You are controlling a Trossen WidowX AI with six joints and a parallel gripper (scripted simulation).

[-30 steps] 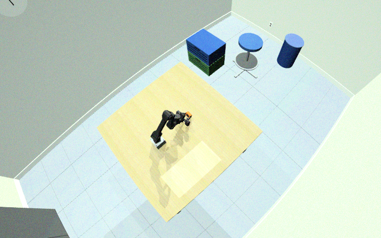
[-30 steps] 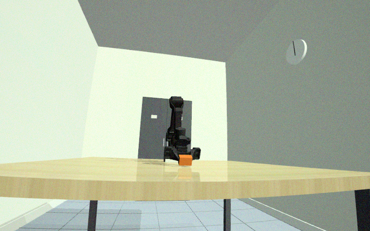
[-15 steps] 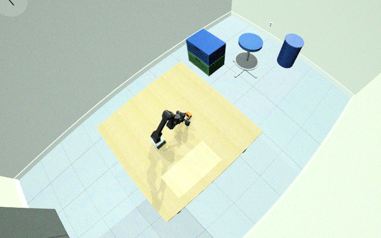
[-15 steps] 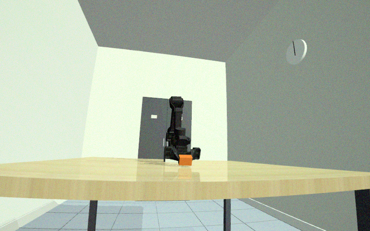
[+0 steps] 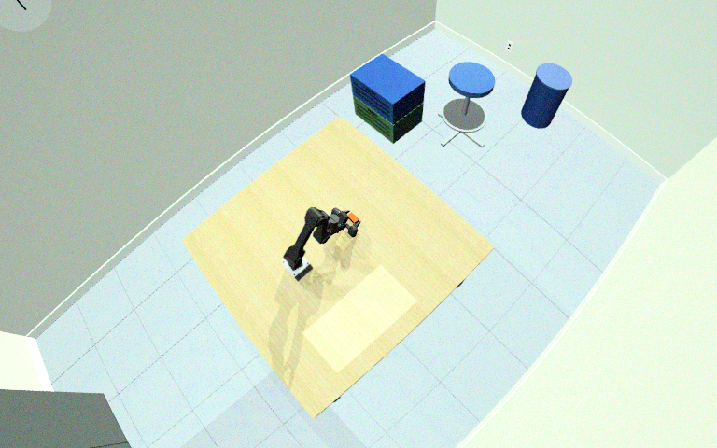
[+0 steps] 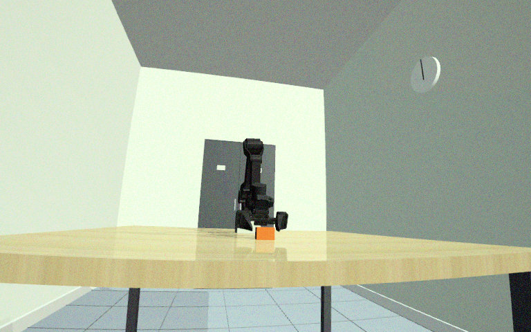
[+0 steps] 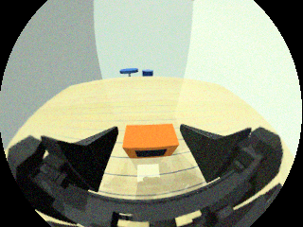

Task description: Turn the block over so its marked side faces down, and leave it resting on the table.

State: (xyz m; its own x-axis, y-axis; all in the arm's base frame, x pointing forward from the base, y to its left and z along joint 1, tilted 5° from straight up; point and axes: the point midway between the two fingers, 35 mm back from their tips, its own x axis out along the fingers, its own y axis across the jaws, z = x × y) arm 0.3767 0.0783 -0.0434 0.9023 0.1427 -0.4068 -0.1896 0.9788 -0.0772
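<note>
Now: the orange block 20 mm behind my gripper tip and 10 mm below it.
</note>
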